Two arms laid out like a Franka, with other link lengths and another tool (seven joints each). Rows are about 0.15 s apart.
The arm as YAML. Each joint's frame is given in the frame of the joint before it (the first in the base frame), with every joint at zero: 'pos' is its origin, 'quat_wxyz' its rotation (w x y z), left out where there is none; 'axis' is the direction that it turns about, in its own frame. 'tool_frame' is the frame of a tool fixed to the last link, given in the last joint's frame.
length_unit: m
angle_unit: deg
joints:
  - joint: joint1
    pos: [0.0, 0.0, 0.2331]
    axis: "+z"
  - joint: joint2
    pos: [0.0, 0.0, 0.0]
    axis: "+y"
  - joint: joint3
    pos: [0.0, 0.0, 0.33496]
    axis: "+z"
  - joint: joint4
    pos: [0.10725, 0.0, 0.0]
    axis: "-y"
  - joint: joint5
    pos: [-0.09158, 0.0, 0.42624]
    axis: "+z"
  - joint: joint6
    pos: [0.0, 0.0, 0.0]
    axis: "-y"
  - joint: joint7
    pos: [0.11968, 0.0, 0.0]
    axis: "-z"
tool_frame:
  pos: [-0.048, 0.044, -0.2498]
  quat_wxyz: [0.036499, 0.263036, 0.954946, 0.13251]
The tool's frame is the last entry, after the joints.
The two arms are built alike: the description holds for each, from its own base.
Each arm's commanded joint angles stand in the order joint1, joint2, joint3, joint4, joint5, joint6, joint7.
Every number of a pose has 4 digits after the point. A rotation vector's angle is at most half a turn.
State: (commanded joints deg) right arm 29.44 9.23 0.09 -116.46 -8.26 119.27 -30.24; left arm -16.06 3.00 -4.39 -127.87 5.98 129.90 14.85
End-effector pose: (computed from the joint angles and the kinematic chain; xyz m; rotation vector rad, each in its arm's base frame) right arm 0.5174 0.2774 0.1177 0.8346 -2.8626 -0.1763; left arm 0.5781 -0.1426 0.1058 1.7220 2.4363 0.4449
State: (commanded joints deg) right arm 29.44 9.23 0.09 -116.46 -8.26 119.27 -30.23; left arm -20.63 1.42 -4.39 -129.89 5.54 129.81 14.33
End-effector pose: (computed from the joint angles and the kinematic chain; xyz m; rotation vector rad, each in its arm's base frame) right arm 0.5174 0.2774 0.1177 0.8343 -2.8627 -0.1763; left arm 0.5518 -0.1832 0.1052 1.8020 2.3778 0.4304
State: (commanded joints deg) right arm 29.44 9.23 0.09 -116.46 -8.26 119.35 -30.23; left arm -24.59 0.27 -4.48 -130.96 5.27 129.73 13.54
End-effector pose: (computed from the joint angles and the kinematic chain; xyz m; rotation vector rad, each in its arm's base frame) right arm 0.5177 0.2776 0.1178 0.8351 -2.8638 -0.1770; left arm 0.5306 -0.2189 0.1078 1.8602 2.3228 0.4219
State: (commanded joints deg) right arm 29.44 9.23 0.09 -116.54 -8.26 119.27 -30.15; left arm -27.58 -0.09 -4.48 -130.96 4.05 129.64 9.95
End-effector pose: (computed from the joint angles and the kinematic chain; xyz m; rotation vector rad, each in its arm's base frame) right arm 0.5169 0.2772 0.1171 0.8319 -2.8624 -0.1758; left arm 0.5125 -0.2484 0.1101 1.8261 2.3439 0.4046
